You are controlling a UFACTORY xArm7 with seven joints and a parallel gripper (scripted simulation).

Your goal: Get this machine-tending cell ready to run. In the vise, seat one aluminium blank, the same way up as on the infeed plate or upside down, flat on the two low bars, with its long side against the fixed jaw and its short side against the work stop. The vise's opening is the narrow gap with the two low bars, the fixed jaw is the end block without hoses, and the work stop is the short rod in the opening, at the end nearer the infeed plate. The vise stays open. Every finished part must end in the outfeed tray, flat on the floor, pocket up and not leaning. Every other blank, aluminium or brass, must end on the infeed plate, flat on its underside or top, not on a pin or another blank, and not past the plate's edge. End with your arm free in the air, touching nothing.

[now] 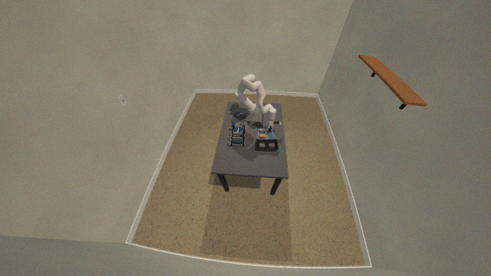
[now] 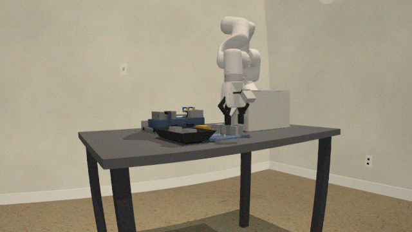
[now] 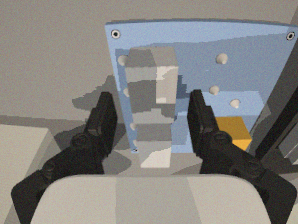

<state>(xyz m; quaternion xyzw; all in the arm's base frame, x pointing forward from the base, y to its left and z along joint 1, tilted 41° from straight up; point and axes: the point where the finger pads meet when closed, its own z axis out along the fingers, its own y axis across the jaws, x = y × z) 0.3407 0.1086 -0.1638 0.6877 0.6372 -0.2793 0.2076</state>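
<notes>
Right now my hand is 40 mm above the grey aluminium blank. Also, from my hand: brass blank (90 mm ahead, 90 mm to the right, 40 mm below); then black work stop rod (130 mm ahead, 330 mm to the right, 30 mm above); then blue vise (50 mm ahead, 370 mm to the right, 20 mm below).
</notes>
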